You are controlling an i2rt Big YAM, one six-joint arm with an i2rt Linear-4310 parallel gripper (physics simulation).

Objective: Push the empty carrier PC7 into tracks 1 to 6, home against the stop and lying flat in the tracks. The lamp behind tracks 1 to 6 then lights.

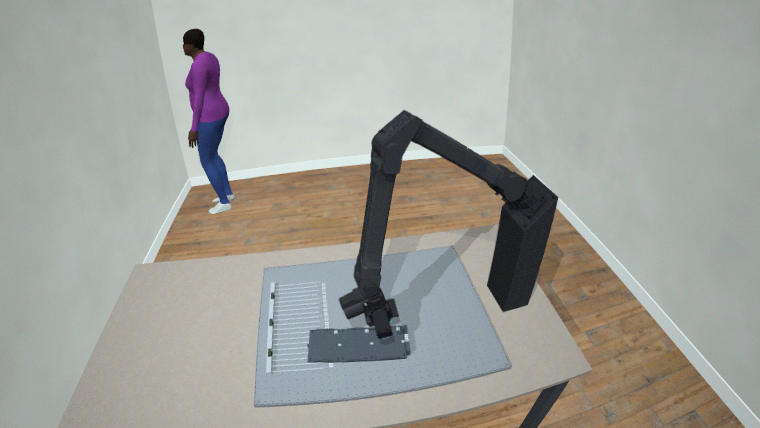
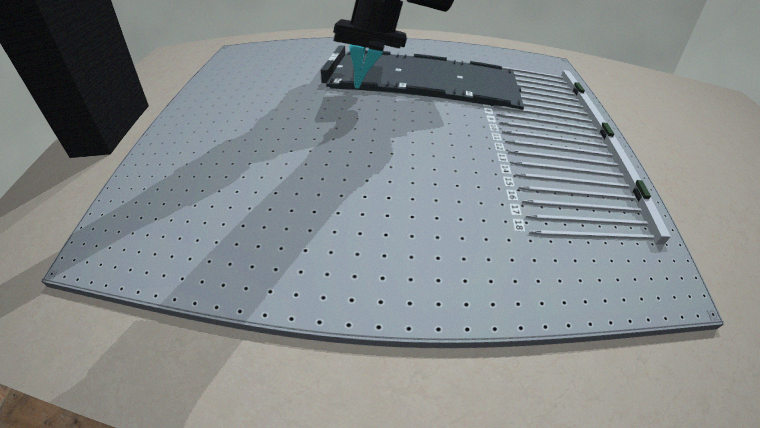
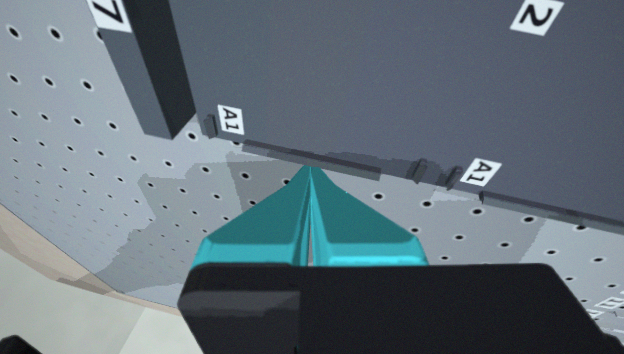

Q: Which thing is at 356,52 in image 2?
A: My gripper.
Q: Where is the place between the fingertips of my gripper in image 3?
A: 310,176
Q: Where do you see a carrier PC7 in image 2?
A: At 425,75
